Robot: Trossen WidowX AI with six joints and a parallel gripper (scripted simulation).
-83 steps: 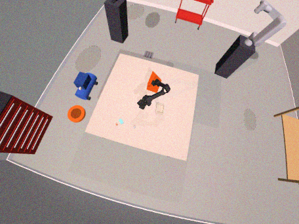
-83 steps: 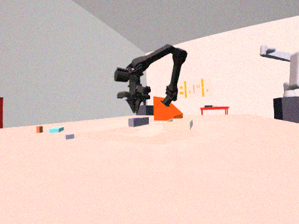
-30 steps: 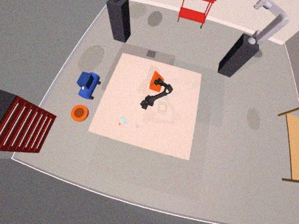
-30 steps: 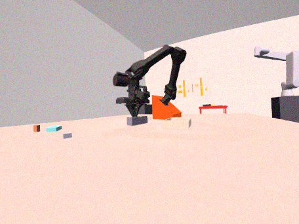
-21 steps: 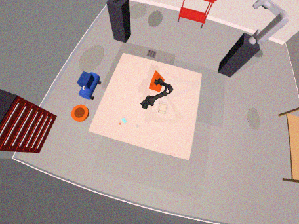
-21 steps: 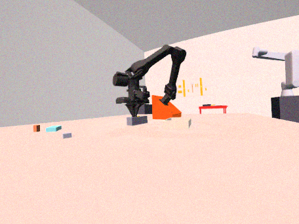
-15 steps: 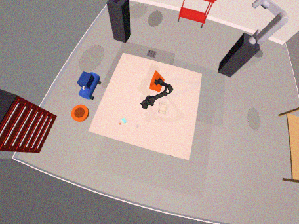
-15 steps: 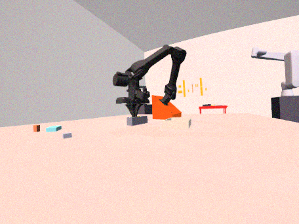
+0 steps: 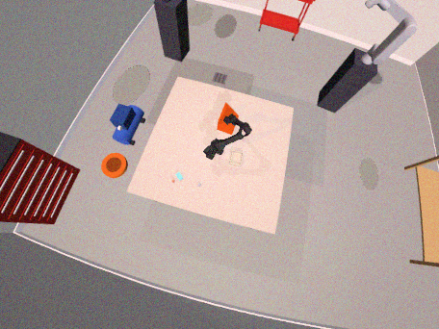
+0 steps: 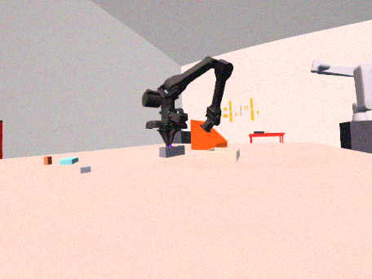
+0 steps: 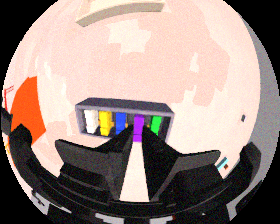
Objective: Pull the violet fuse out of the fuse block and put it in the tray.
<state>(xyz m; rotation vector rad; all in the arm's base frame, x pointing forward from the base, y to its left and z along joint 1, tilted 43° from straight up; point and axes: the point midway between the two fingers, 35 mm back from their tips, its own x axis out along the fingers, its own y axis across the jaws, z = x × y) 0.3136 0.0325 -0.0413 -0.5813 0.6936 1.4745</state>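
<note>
Right now my gripper tip is 21 cm to the right of the beige tray, 4 cm past it and 4 cm above it. Round my gripper tip: cyan block 31 cm ahead, 19 cm to the right, 3 cm below; violet fuse 1 cm below; grey piece 31 cm ahead, 3 cm below.
</note>
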